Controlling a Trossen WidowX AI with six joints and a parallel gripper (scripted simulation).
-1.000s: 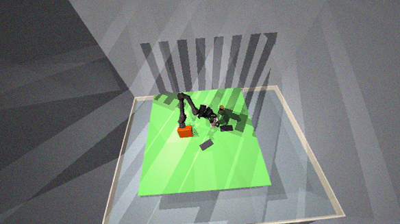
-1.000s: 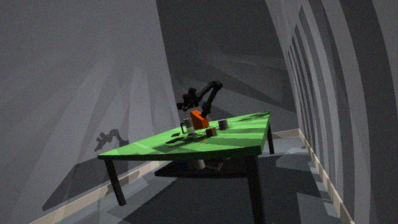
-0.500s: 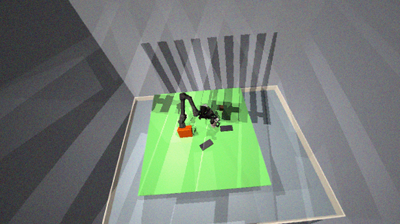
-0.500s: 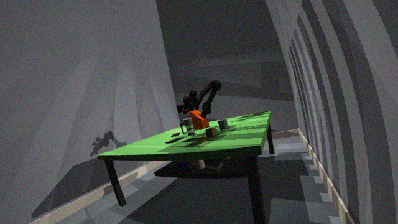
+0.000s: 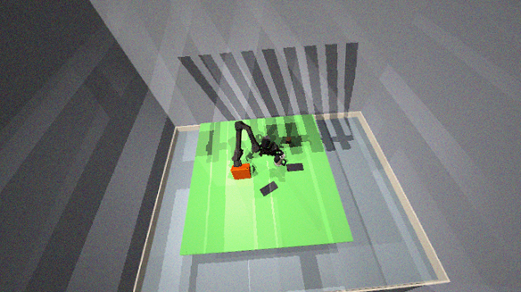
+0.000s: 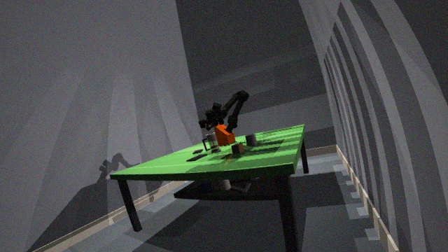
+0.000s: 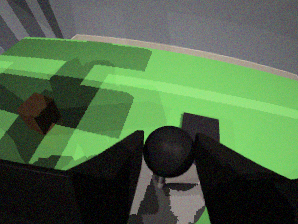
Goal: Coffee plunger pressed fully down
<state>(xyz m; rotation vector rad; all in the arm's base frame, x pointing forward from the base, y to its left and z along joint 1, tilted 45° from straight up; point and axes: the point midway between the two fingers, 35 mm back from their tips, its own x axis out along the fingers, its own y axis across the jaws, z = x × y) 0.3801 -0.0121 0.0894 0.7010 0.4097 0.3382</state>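
My gripper tip is now 9 cm above the coffee press, 1 cm to the left of it and 1 cm past it. Round my gripper tip: brown block (24 cm to the left, 15 cm below, 10 cm ahead).
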